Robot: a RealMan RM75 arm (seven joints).
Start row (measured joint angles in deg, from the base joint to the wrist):
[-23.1 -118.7 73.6 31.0 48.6 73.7 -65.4]
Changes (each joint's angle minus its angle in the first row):
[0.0 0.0 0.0 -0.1 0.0 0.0 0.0]
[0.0 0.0 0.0 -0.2 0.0 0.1 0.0]
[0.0 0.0 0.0 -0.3 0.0 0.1 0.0]
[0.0 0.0 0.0 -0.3 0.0 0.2 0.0]
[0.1 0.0 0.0 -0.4 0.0 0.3 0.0]
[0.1 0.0 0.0 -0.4 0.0 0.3 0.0]
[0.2 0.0 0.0 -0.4 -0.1 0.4 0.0]
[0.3 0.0 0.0 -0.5 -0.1 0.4 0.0]
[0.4 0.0 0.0 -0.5 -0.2 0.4 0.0]
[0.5 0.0 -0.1 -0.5 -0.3 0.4 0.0]
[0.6 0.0 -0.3 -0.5 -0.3 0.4 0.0]
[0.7 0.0 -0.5 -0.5 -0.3 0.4 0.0]
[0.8 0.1 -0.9 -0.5 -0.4 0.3 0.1]
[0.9 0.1 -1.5 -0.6 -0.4 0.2 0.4]
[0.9 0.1 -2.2 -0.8 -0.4 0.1 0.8]
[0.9 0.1 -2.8 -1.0 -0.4 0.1 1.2]
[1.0 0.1 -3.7 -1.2 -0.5 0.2 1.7]
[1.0 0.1 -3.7 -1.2 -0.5 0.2 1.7]
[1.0 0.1 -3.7 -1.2 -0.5 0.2 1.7]
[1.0 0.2 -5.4 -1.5 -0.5 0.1 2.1]
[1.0 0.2 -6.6 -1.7 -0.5 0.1 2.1]
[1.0 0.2 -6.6 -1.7 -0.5 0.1 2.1]
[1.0 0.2 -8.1 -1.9 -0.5 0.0 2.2]
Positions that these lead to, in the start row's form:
[-23.1 -118.7 73.6 30.9 48.6 73.7 -65.4]
[-23.1 -118.7 73.6 30.8 48.6 73.8 -65.4]
[-23.1 -118.7 73.6 30.7 48.6 73.8 -65.4]
[-23.1 -118.7 73.6 30.7 48.6 73.9 -65.4]
[-23.0 -118.7 73.6 30.6 48.6 74.0 -65.4]
[-23.0 -118.7 73.6 30.6 48.6 74.0 -65.4]
[-22.9 -118.7 73.6 30.6 48.5 74.1 -65.4]
[-22.8 -118.7 73.6 30.5 48.5 74.1 -65.4]
[-22.7 -118.7 73.6 30.5 48.4 74.1 -65.4]
[-22.6 -118.7 73.5 30.5 48.3 74.1 -65.4]
[-22.5 -118.7 73.3 30.5 48.3 74.1 -65.4]
[-22.4 -118.7 73.1 30.5 48.3 74.1 -65.4]
[-22.3 -118.6 72.7 30.5 48.2 74.0 -65.3]
[-22.2 -118.6 72.1 30.4 48.2 73.9 -65.0]
[-22.2 -118.6 71.4 30.2 48.2 73.8 -64.6]
[-22.2 -118.6 70.8 30.0 48.2 73.8 -64.2]
[-22.1 -118.6 69.9 29.8 48.1 73.9 -63.7]
[-22.1 -118.6 69.9 29.8 48.1 73.9 -63.7]
[-22.1 -118.6 69.9 29.8 48.1 73.9 -63.7]
[-22.1 -118.5 68.2 29.5 48.1 73.8 -63.3]
[-22.1 -118.5 67.0 29.3 48.1 73.8 -63.3]
[-22.1 -118.5 67.0 29.3 48.1 73.8 -63.3]
[-22.1 -118.5 65.5 29.1 48.1 73.7 -63.2]

